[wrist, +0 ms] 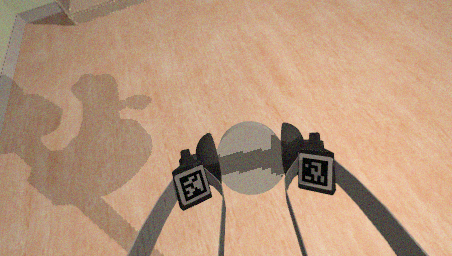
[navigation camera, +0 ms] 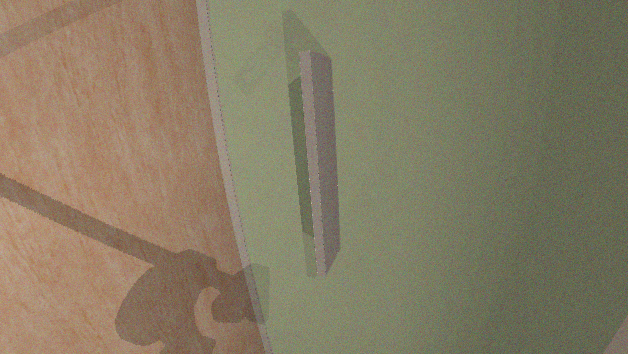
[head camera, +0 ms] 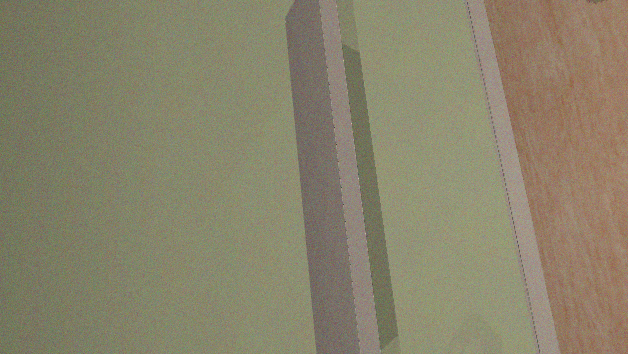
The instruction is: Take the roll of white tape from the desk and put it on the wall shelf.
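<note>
The roll of white tape (wrist: 247, 172) shows in the wrist view as a pale grey disc with a dark shadow band across it. My gripper (wrist: 248, 146) is shut on it, with one dark fingertip against each side. The floor shows behind them. The wall shelf (head camera: 322, 175) (navigation camera: 327, 150) is a narrow grey-pink board on the green wall. It runs nearly up and down in the turned head and navigation views. Both its ends show in the navigation view; its lower end is cut off in the head view. The gripper and tape do not show in those two views, nor does the desk.
A pale baseboard (head camera: 516, 165) (navigation camera: 219, 135) runs between the green wall (head camera: 150, 175) (navigation camera: 425, 175) and the wooden floor (head camera: 585, 175) (navigation camera: 100, 125) (wrist: 350, 75). A light box-like piece (wrist: 92, 7) stands near the wall corner. The robot's shadow falls on the floor and lower wall.
</note>
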